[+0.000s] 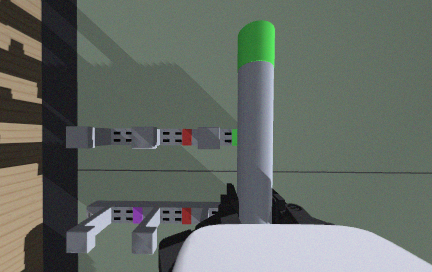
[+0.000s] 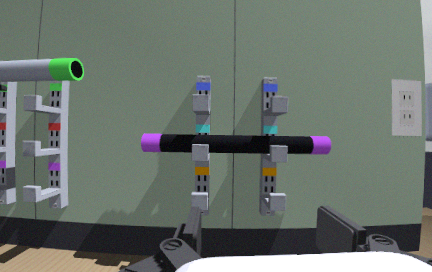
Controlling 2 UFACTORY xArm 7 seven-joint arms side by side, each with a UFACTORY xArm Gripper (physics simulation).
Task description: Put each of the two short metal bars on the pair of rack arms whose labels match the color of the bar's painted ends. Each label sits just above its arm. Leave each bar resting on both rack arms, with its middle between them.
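Places are measured from the left arm's base along level axes (x ahead, y left, z up), in millimetres.
Where they show: left gripper, fingertip midpoint: [image 1: 246,196]; right gripper, fingertip midpoint: [image 2: 259,226].
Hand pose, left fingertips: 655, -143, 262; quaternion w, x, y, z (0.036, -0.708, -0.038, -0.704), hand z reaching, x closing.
Things, the pixels of their top centre, and the offset from my left fingertips, as dx, dy, dz. "*": a spot on its surface instead.
- grey bar with green ends, top centre: [image 1: 271,215] -28, -6, +16
- left rack's rail at a spot on its surface: [image 2: 64,145] * +71, -60, -114
- purple label at a spot on its surface: [image 1: 137,215] [image 2: 54,166] * +59, -49, -154
- black bar with purple ends, top centre: [image 2: 236,135] +80, -387, -89
- wall outlet at a spot on its surface: [image 2: 406,107] * +157, -733, -27
A grey bar with green ends [image 1: 255,115] [image 2: 30,70] is held level in front of the left rack, at about the height of its green labels or slightly above. My left gripper [image 1: 246,196] is shut on this bar; its fingers are partly hidden. The left rack's rail [image 2: 64,145] carries a green label [image 2: 55,87] [image 1: 235,137], a red label [image 2: 54,127] [image 1: 186,137] and a purple label [image 2: 54,166] [image 1: 137,215], each above an arm. A black bar with purple ends [image 2: 235,144] rests across the right rack's middle arms, under the cyan labels [image 2: 202,128]. My right gripper [image 2: 259,226] is open below it.
The right rack has blue labels [image 2: 270,87] above its top arms and orange labels [image 2: 202,170] above its lowest arms. A wall outlet [image 2: 406,107] is at the right. A dark baseboard [image 1: 60,165] [image 2: 125,236] runs along the wall's foot, above the wooden floor.
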